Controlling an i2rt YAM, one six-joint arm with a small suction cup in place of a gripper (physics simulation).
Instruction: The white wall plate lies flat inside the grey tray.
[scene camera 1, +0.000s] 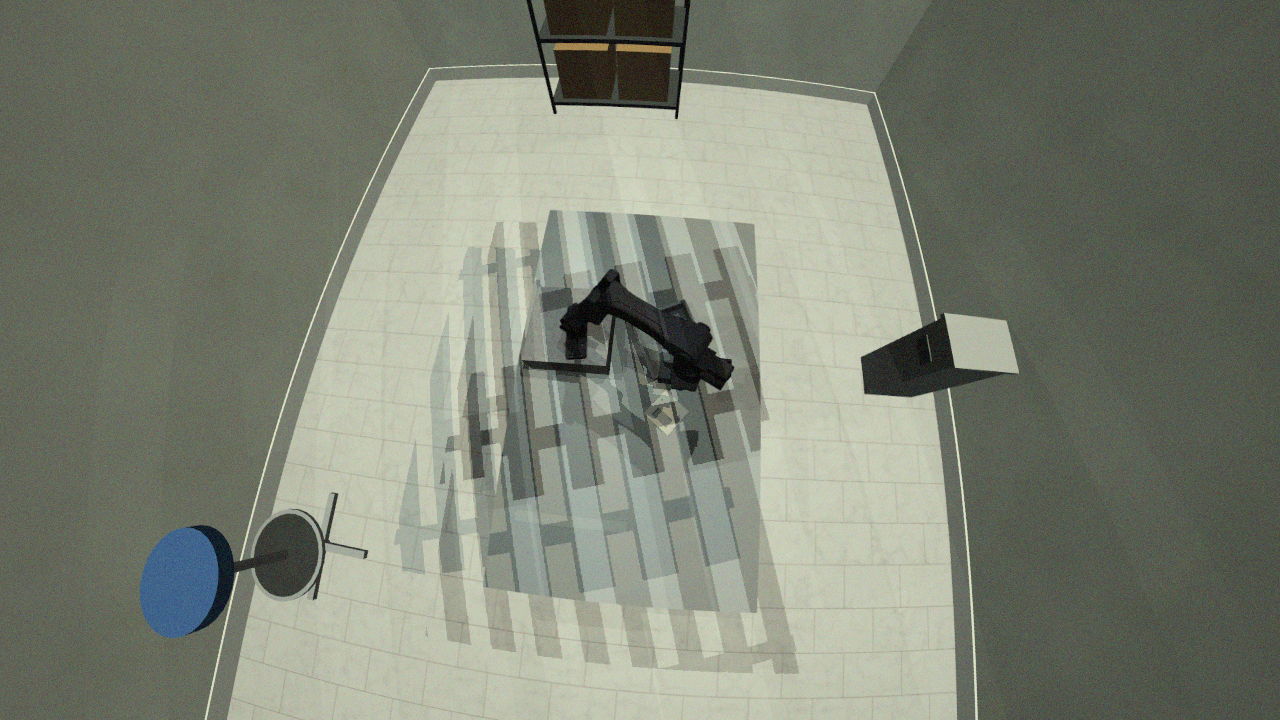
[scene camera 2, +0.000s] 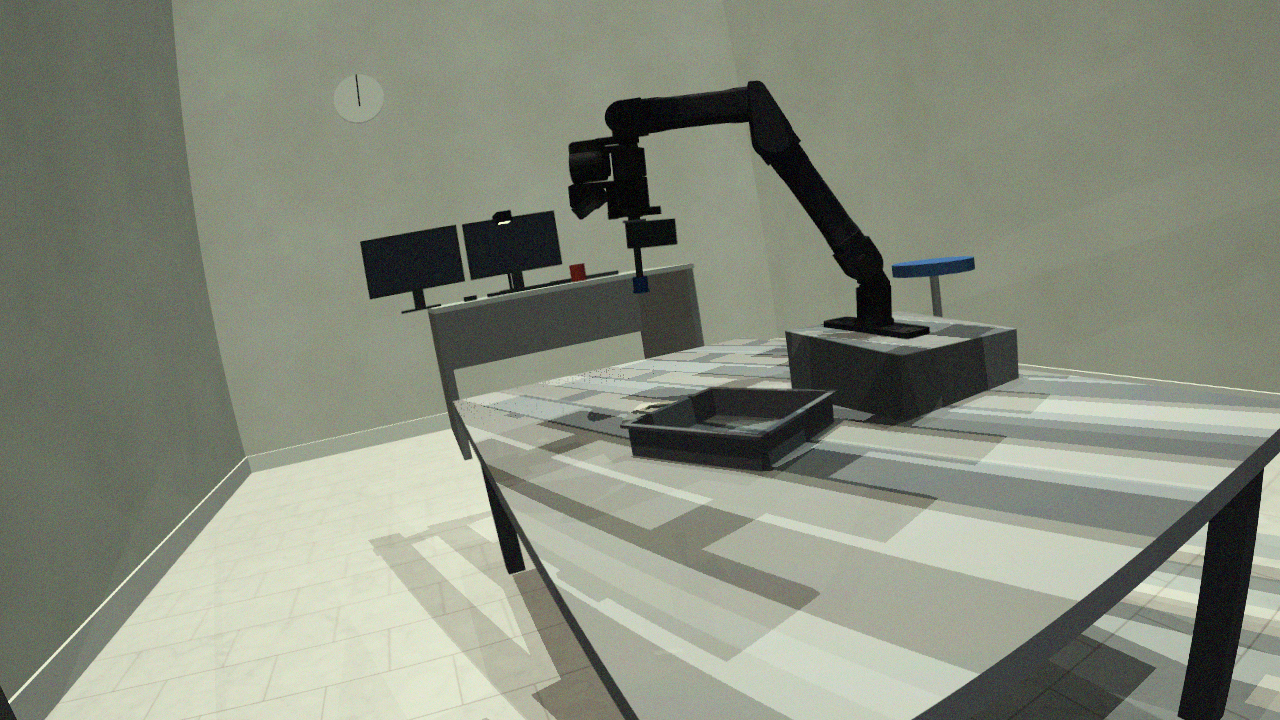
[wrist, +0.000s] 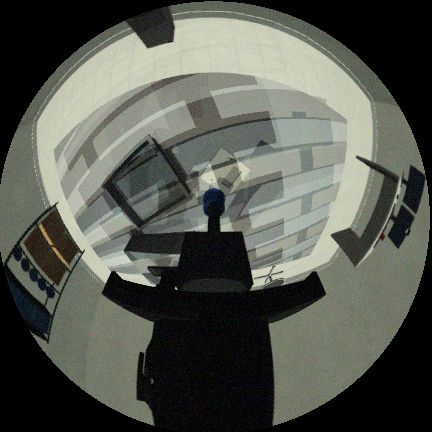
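The white wall plate (scene camera 1: 666, 427) (scene camera 2: 650, 407) (wrist: 214, 169) lies on the table beside the grey tray, outside it, with a small rectangular opening near its middle. In scene camera 2 it is partly hidden behind the tray. The grey tray (scene camera 1: 683, 305) (scene camera 2: 698, 446) (wrist: 171, 166) stands upright on the table; the arm hides much of it in scene camera 1. My gripper, a blue suction cup (scene camera 2: 640, 284) (wrist: 214, 202), is open, bears nothing and hangs well above the table. In the wrist view it shows just below the plate. The arm hides the cup in scene camera 1.
The arm's base stands on a grey block (scene camera 2: 850, 380) behind the tray on the striped table (scene camera 2: 859, 582). Away from the table are a desk (scene camera 2: 537, 331) with two monitors, a blue stool (scene camera 1: 179, 582) (scene camera 2: 933, 266), a shelf rack (scene camera 1: 613, 104) and a cabinet (scene camera 1: 981, 342). Strong striped shadows cross the table.
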